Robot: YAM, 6 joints.
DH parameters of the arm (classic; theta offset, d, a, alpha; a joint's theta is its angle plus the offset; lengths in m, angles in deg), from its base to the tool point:
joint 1: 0 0.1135 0.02 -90
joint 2: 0 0 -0.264 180
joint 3: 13.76 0 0.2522 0
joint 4: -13.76 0 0.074 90
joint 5: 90 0 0 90
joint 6: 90 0.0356 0 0
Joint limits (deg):
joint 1: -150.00..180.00
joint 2: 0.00..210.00
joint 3: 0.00..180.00
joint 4: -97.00..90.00
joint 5: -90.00..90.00
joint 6: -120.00..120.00
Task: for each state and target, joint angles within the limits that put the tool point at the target. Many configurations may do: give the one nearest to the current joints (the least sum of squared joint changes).
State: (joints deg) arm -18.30 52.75 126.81 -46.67 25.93 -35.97
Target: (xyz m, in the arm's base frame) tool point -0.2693 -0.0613 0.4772
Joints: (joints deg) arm 9.08 16.24 121.20 -63.97 30.39 -35.97
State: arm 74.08 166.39 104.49 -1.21 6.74 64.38
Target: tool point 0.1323 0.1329 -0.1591
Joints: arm 47.40 166.07 57.62 -20.36 12.04 64.38
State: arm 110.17 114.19 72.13 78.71 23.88 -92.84
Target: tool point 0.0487 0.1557 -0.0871
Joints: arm 78.83 153.19 19.88 60.46 29.65 -92.84
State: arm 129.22 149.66 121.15 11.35 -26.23 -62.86
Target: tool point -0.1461 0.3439 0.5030
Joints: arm 110.31 94.55 105.14 1.71 -29.71 -62.86
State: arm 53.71 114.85 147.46 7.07 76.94 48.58
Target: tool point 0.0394 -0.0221 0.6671
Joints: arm 22.71 69.14 131.10 -4.34 90.00 48.58
